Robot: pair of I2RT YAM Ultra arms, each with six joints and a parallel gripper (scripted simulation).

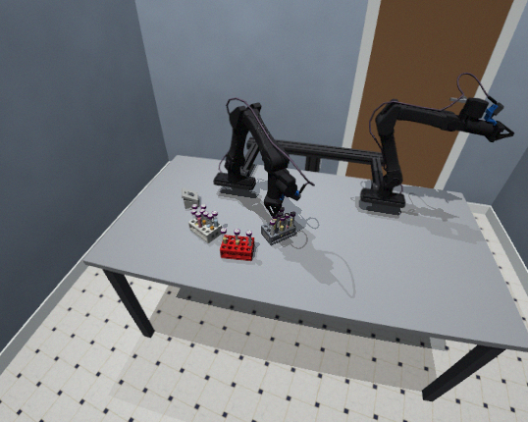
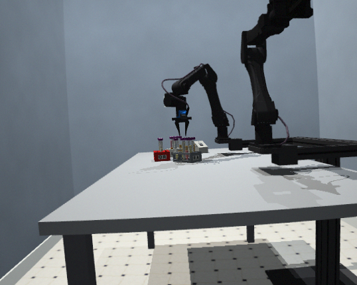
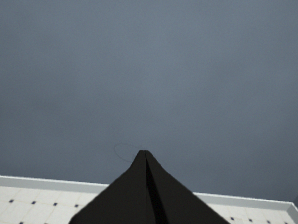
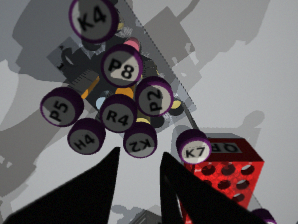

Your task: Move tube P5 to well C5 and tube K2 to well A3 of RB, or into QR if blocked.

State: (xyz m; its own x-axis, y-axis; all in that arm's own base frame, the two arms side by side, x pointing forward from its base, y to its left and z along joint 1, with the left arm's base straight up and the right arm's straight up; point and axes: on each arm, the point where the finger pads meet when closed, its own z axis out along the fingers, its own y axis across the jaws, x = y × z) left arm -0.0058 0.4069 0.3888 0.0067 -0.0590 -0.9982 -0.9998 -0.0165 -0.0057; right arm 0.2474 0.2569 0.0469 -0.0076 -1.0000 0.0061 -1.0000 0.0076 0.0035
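Note:
Now: the grey rack RA 11 cm below my right hand, 2 cm to the left of it and 2 cm behind it. Also, from my right hand: red rack QR: 13 cm to the right, 11 cm below, 11 cm ahead; pale box: 44 cm to the right, 15 cm behind, 9 cm below; white rack RB: 30 cm to the right, 11 cm below, 3 cm ahead.

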